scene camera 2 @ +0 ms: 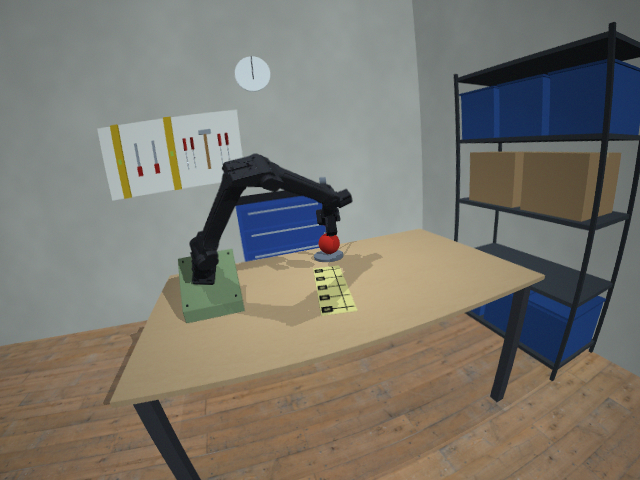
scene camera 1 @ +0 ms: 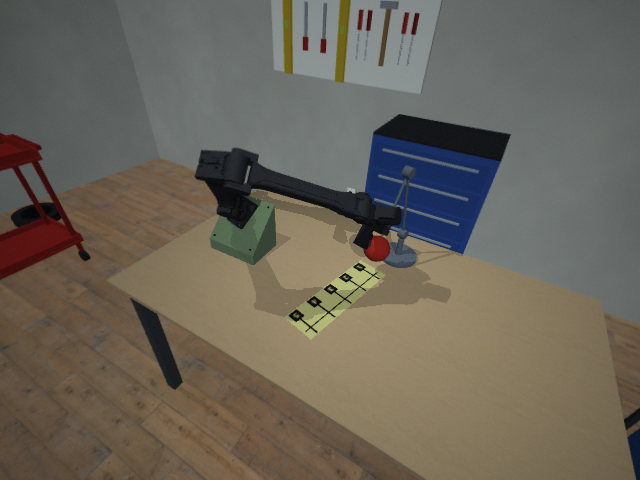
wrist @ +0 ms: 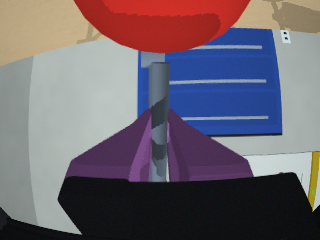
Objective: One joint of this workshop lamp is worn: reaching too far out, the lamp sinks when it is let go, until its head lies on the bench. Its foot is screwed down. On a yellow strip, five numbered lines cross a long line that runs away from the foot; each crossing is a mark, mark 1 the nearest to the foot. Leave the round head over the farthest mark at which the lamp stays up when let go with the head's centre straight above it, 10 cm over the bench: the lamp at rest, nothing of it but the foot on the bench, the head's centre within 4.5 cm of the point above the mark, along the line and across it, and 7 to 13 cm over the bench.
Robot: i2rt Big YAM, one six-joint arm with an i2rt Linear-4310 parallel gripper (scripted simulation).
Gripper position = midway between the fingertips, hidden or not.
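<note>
There's the gripper [wrist: 159,117] to be seen, and there's a yellow strip [scene camera 2: 334,297] too.
</note>
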